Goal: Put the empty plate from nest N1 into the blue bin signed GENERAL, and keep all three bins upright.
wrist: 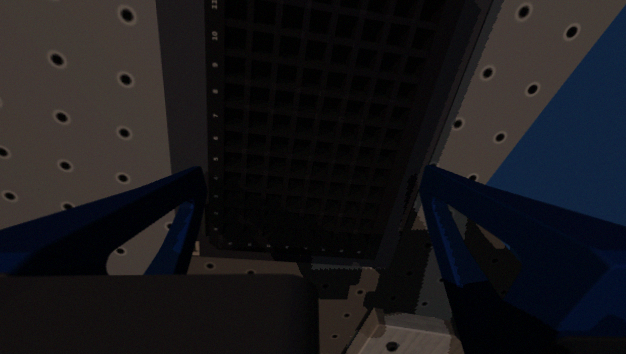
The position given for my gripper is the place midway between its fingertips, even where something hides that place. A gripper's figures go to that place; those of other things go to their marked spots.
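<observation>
My gripper (pixel 313 178) is 130 mm from the lens, and there's a black plate (pixel 311 119) that sits 130 mm from the lens as well.
</observation>
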